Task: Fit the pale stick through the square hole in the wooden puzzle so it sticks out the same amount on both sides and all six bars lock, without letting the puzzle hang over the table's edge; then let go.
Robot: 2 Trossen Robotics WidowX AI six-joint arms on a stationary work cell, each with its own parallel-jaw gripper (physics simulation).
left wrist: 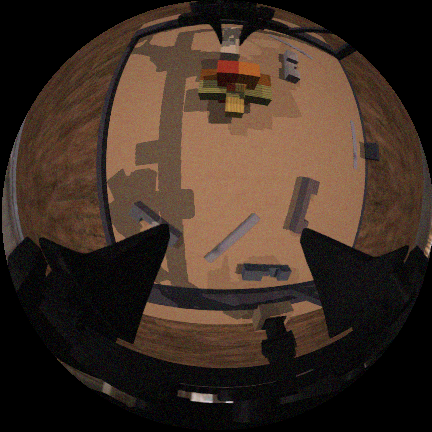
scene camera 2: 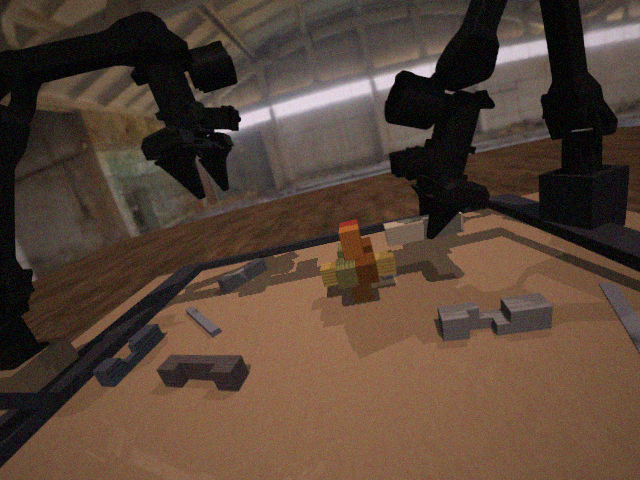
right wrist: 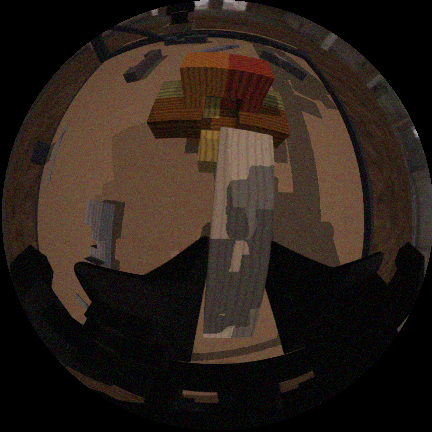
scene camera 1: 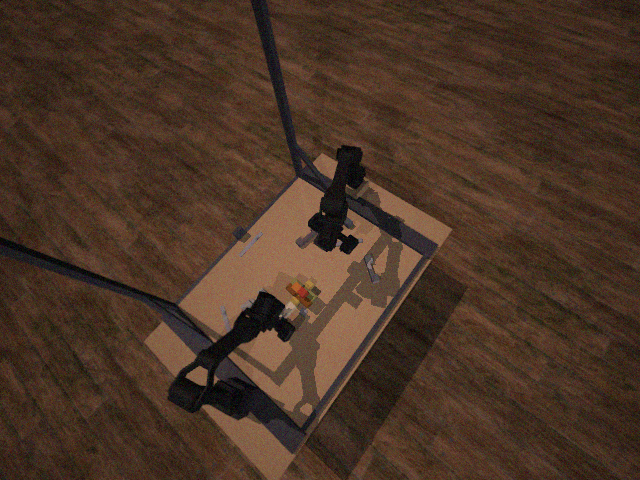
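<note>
The puzzle [scene camera 1: 302, 291] [scene camera 2: 366, 268] [left wrist: 228, 67] [right wrist: 205, 80] of red, orange, green and yellow bars stands on the table, with a red and orange pair on top. My right gripper [scene camera 2: 434, 231] [left wrist: 229, 44] [right wrist: 231, 242] is shut on the pale stick [scene camera 1: 291, 308] [scene camera 2: 405, 233] [left wrist: 230, 48] [right wrist: 242, 150]. The stick's free end points at the puzzle; in scene camera 2 a small gap shows between them. In the right wrist view this end overlaps the puzzle's lower edge and hides the square hole. My left gripper [scene camera 2: 213, 192] [left wrist: 238, 233] is open and empty, high above the table, away from the puzzle.
Loose notched pieces lie about the table: a grey one [scene camera 2: 457, 322] [left wrist: 290, 67], a brown one [scene camera 2: 201, 365] [left wrist: 300, 204], a blue one [scene camera 2: 111, 370] [left wrist: 265, 272] and a blue-grey one [scene camera 1: 370, 268] [scene camera 2: 242, 276]. Thin strips [scene camera 2: 203, 321] [scene camera 1: 250, 244] lie there too. Dark rails edge the table.
</note>
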